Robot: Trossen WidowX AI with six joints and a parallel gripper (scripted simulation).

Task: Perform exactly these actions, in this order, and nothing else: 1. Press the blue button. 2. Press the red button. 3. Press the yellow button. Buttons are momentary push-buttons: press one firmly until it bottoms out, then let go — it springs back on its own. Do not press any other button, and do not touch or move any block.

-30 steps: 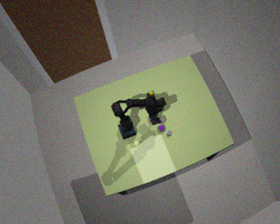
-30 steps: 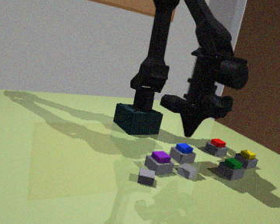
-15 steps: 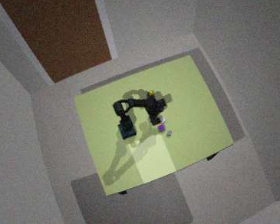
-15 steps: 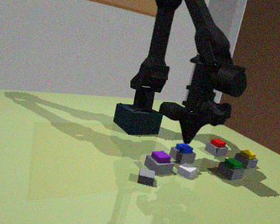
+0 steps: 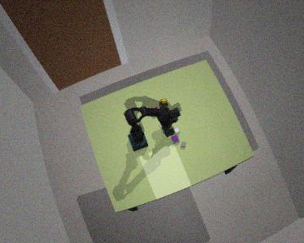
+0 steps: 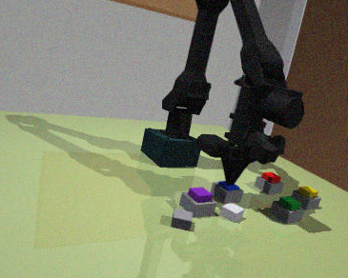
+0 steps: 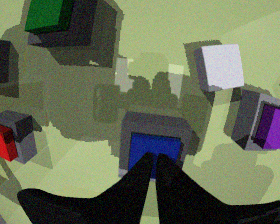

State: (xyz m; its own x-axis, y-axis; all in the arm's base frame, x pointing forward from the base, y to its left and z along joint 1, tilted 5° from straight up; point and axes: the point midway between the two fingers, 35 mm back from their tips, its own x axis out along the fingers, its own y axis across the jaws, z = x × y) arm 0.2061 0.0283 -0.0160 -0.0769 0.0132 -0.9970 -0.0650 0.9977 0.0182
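Now: gripper tip 10 mm above the blue button. Round my gripper tip: green button (90 mm ahead, 90 mm to the left); then white block (70 mm ahead, 40 mm to the right, 20 mm below); then purple button (40 mm ahead, 100 mm to the right).
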